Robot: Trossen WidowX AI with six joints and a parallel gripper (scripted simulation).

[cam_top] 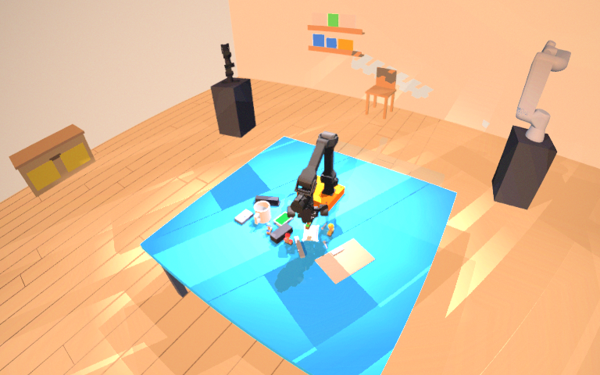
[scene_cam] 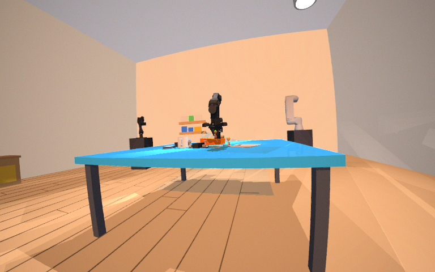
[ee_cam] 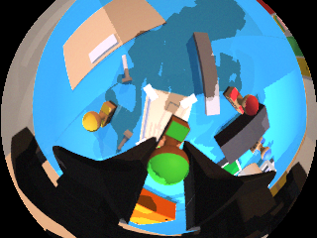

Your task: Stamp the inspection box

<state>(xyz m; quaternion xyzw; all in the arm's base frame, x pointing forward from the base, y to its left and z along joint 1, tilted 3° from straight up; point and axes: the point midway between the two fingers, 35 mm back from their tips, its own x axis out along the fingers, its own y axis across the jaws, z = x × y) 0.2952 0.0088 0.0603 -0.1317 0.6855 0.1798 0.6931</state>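
Now: the yellow-knobbed stamp 5 cm behind my gripper tip, 10 cm to the left of it and 6 cm below it. The rest, counted from my gripper tip: green-knobbed stamp right at my gripper tip; red-knobbed stamp 8 cm ahead, 7 cm to the right, 6 cm below; dark block 6 cm ahead, 12 cm to the right, 6 cm below.
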